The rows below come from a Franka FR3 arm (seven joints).
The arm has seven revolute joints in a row. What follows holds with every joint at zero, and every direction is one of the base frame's. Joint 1 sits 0.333 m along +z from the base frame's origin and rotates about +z. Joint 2 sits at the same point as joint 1 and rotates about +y. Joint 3 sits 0.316 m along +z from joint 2 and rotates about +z. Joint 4 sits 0.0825 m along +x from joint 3 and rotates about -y. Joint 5 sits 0.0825 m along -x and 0.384 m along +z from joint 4 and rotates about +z. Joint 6 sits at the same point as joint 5 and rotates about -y. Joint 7 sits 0.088 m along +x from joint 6 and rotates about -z. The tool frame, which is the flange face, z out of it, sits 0.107 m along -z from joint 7; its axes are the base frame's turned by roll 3.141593, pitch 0 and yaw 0 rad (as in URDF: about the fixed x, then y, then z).
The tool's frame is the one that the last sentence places.
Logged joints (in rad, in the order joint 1, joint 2, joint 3, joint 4, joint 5, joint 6, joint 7), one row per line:
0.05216 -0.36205 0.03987 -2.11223 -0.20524 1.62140 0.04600
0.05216 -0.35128 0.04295 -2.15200 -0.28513 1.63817 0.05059
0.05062 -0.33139 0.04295 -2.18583 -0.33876 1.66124 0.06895
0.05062 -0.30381 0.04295 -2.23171 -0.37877 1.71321 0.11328
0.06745 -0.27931 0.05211 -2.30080 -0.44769 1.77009 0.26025
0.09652 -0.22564 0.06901 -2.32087 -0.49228 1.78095 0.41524
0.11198 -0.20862 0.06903 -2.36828 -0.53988 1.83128 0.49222
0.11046 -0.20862 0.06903 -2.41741 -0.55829 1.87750 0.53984
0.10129 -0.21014 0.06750 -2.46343 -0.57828 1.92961 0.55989
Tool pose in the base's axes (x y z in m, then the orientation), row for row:
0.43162 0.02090 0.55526 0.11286 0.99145 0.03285 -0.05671
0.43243 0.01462 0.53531 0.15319 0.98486 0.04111 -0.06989
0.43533 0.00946 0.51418 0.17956 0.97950 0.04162 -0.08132
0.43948 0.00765 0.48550 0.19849 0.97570 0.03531 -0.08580
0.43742 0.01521 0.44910 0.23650 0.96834 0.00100 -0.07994
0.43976 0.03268 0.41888 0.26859 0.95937 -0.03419 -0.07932
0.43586 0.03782 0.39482 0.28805 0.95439 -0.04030 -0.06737
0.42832 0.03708 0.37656 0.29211 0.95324 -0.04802 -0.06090
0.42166 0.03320 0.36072 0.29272 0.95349 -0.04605 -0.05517
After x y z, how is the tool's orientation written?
As a quaternion, w x y z.
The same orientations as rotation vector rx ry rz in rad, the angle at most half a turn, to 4 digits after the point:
2.9090 0.0964 -0.1664
2.8244 0.1179 -0.2004
2.7685 0.1176 -0.2298
2.7296 0.0988 -0.2400
2.6550 0.0027 -0.2192
2.5873 -0.0922 -0.2139
2.5486 -0.1076 -0.1799
2.5403 -0.1280 -0.1623
2.5402 -0.1227 -0.1470

